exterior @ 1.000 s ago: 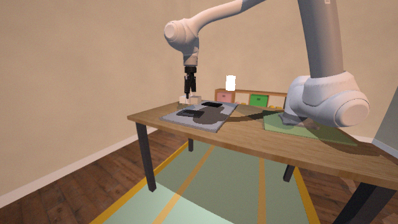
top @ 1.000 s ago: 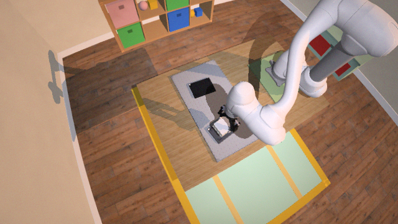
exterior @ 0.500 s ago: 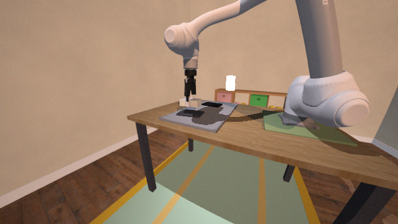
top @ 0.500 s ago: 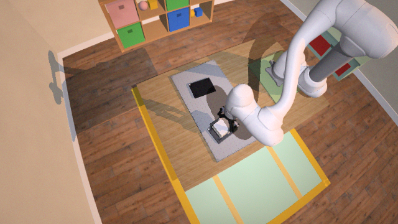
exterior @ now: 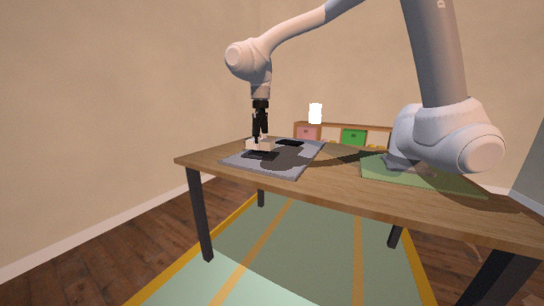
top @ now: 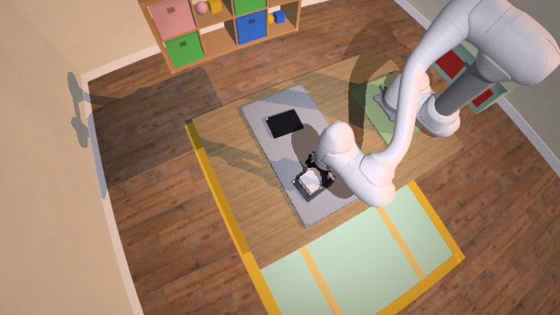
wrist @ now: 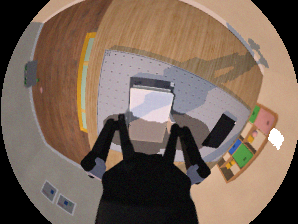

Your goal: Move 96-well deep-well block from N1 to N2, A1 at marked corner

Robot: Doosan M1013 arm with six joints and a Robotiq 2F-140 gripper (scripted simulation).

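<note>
Now: hand 6 cm above the dark nest N2. From my hand the other things lie so: white deep-well block: 1 cm below; then nest n1: 34 cm to the right, 6 cm below, 3 cm behind.
</note>
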